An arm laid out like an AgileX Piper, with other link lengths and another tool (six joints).
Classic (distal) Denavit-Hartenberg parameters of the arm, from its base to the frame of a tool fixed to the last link. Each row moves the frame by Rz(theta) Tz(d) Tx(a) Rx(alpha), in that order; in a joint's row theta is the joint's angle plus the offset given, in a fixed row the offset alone. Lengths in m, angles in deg.
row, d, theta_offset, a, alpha
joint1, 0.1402, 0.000, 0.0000, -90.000
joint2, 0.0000, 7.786, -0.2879, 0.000
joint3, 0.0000, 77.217, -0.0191, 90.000
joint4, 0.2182, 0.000, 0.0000, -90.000
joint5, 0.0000, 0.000, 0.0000, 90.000
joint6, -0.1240, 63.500, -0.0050, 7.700
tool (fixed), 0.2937, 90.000, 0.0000, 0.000
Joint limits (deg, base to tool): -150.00..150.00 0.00..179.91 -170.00..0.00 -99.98..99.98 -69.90..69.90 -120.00..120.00
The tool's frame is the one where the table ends.
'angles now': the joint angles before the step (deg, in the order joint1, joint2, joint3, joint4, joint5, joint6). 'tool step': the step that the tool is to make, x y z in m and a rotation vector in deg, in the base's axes. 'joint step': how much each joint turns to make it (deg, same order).
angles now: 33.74 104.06 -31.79 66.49 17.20 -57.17
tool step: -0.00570 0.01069 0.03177 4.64 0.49 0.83
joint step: -0.06 -6.92 -1.84 -9.28 6.74 11.06
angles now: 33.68 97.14 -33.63 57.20 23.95 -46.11
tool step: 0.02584 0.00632 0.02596 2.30 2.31 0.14
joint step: -4.52 0.12 -9.56 -10.45 10.50 9.75
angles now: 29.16 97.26 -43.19 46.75 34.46 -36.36
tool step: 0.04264 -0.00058 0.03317 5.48 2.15 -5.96
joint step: -7.90 1.53 -11.35 -0.79 10.48 4.74
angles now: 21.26 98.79 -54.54 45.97 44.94 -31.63
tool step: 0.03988 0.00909 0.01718 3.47 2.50 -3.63
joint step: -3.14 5.56 -12.07 -0.05 6.80 5.51
